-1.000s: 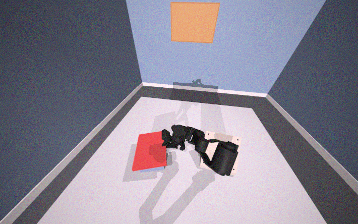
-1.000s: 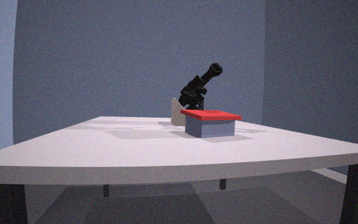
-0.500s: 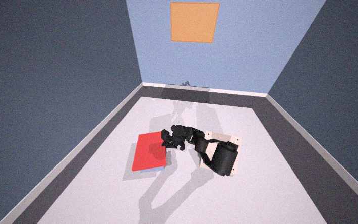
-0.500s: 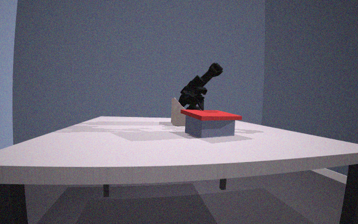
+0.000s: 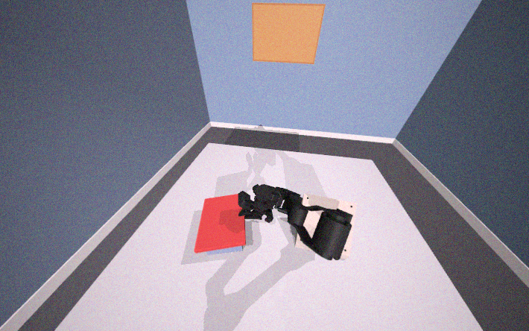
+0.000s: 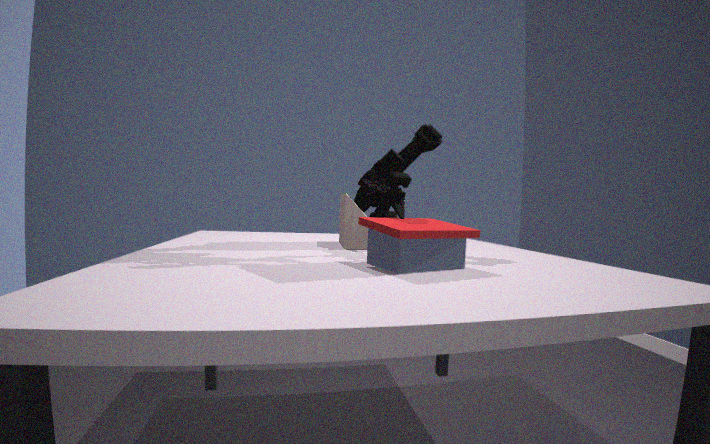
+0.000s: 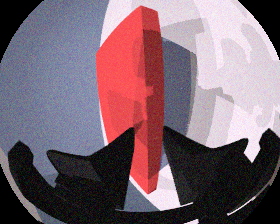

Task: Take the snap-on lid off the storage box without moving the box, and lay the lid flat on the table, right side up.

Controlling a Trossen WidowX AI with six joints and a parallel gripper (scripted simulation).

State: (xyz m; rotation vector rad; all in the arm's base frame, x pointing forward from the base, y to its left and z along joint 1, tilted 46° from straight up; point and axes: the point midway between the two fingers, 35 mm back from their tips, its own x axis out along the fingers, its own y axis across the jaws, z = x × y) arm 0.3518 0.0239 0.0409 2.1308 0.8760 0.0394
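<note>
My gripper tip is 70 mm short of the red lid and 20 mm to the right of it. Round my gripper tip: storage box: 70 mm ahead, 50 mm below, 20 mm to the left.
</note>
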